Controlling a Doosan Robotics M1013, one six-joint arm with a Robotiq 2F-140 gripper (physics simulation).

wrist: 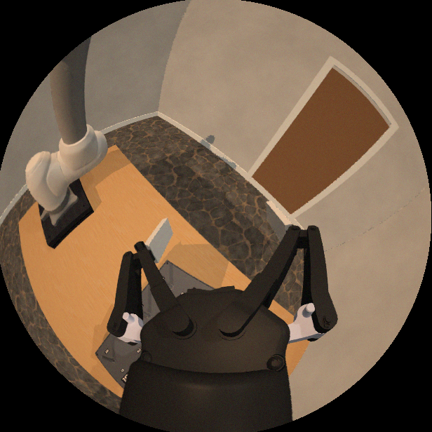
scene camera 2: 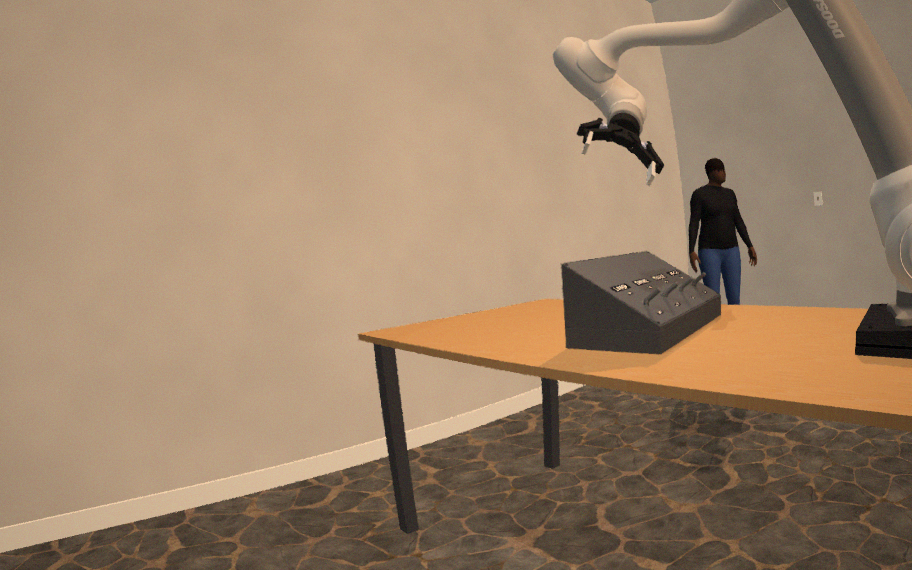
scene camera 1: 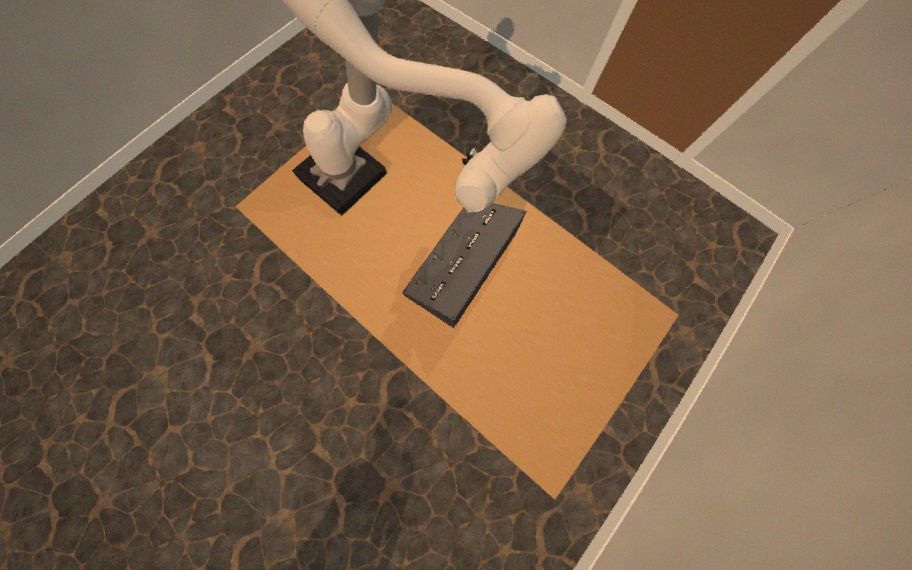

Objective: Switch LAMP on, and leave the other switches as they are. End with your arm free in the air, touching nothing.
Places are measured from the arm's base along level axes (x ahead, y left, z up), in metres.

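Where they show: gripper, fingertip midpoint: (scene camera 2: 618,164); arm's base, link origin: (scene camera 1: 338,167).
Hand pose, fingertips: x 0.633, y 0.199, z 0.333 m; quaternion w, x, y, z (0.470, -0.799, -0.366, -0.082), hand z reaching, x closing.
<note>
Things, the pixels of their top centre, and the offset from my fingertips. Level surfaces: height alone.
- LAMP label, top centre: (scene camera 2: 620,285) dx +0.071, dy -0.111, dz -0.255 m
- LAMP lever, top centre: (scene camera 2: 652,287) dx -0.011, dy -0.107, dz -0.260 m
- wooden table, surface height: dz -0.392 m
A dark grey sloped switch panel (scene camera 1: 480,262) (scene camera 2: 598,315) (wrist: 175,280) stands on the table, with a row of labels and small levers. The LAMP label (scene camera 2: 620,287) is at the end nearest scene camera 2. The LAMP lever (scene camera 2: 651,297) stands below it on the slope; whether it is on or off is too small to tell. The other levers (scene camera 2: 669,290) run in a row beyond it. My gripper (scene camera 2: 618,164) (wrist: 216,218) is open and empty, in the air well above the panel, touching nothing. In scene camera 1 the wrist mostly hides it.
The wooden table (scene camera 1: 551,376) (scene camera 2: 470,336) (wrist: 100,240) bears the panel and the arm's black base plate (scene camera 1: 343,201) (scene camera 2: 881,336) (wrist: 55,237). The arm's wrist (scene camera 1: 511,154) hangs over the panel's far end. A person (scene camera 2: 719,215) stands beyond the table. Walls and a brown door (scene camera 1: 699,60) (wrist: 320,145) lie behind.
</note>
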